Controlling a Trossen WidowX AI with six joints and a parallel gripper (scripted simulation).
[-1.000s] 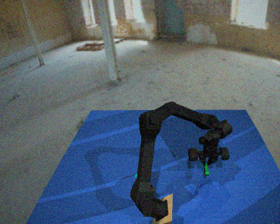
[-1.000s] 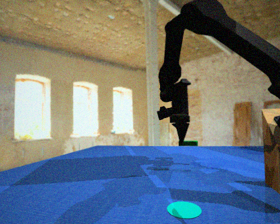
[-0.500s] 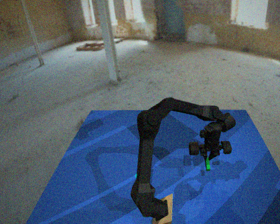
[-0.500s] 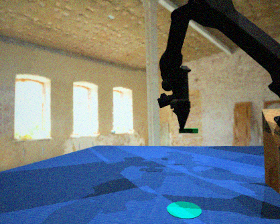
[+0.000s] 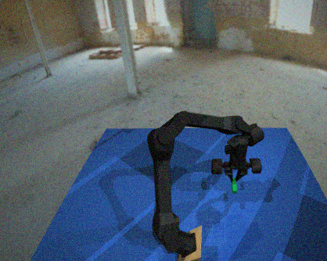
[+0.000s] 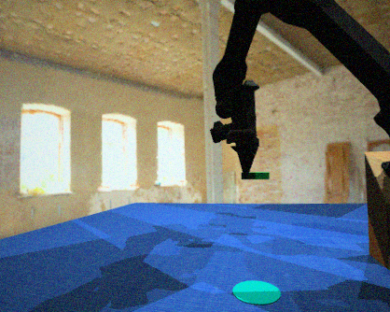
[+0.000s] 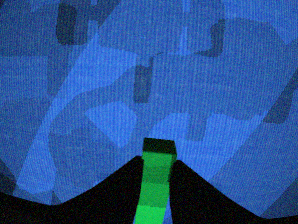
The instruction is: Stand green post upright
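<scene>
The cyan circle is 29 cm to the left of my gripper tip, 14 cm below it and 1 cm ahead of it. Also, from my gripper tip: green post (2 cm behind).
</scene>
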